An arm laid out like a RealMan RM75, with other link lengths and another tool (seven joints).
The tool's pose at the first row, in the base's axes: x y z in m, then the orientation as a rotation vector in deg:
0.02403 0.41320 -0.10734 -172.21 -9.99 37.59
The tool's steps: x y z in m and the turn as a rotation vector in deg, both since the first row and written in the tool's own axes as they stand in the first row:
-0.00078 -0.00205 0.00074 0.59 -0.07 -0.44
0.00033 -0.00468 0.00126 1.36 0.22 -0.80
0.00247 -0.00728 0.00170 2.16 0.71 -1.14
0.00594 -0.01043 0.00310 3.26 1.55 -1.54
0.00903 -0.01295 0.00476 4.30 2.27 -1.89
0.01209 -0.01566 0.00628 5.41 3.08 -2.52
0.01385 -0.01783 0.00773 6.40 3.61 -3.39
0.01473 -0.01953 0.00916 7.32 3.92 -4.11
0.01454 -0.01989 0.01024 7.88 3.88 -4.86
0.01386 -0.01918 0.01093 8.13 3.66 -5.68
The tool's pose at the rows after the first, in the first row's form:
0.02282 0.41516 -0.10752 -171.50 -10.42 37.59
0.02334 0.41793 -0.10823 -170.74 -10.65 37.04
0.02484 0.42078 -0.10930 -170.01 -10.82 36.18
0.02708 0.42438 -0.11173 -169.07 -10.95 34.78
0.02893 0.42732 -0.11430 -168.15 -11.02 33.58
0.03079 0.43044 -0.11672 -167.10 -11.47 32.22
0.03156 0.43286 -0.11858 -166.01 -12.32 31.28
0.03160 0.43470 -0.12010 -164.99 -12.98 30.68
0.03094 0.43507 -0.12097 -164.21 -13.83 30.62
0.03010 0.43431 -0.12138 -163.66 -14.90 30.85

